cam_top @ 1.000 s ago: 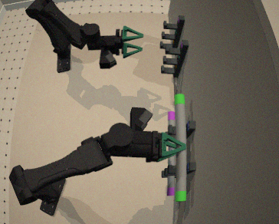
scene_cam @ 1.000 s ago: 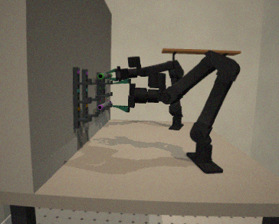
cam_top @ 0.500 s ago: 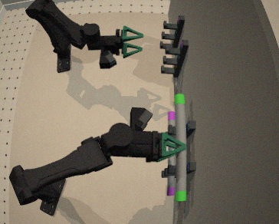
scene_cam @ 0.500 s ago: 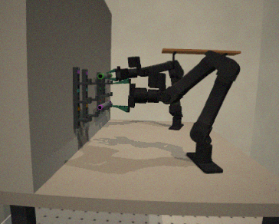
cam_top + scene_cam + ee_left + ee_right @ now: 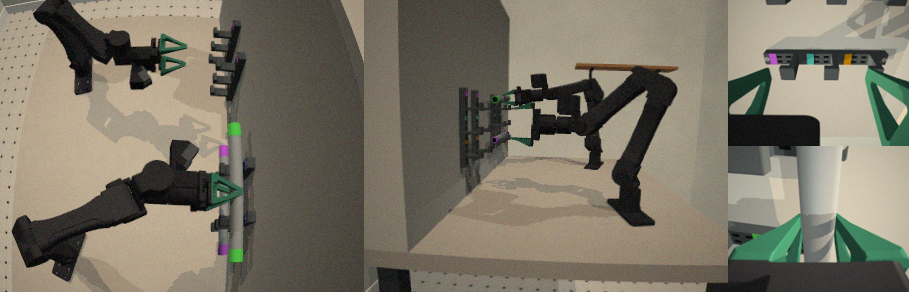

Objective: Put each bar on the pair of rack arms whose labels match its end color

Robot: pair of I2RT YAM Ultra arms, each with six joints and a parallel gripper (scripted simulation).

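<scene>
Now: the magenta-ended bar 10 mm to the left of my right hand and 180 mm below it. From my right hand the other things lie so: green-ended bar: right at my right hand; then dark wall: 110 mm ahead, 200 mm to the left, 80 mm above.
</scene>
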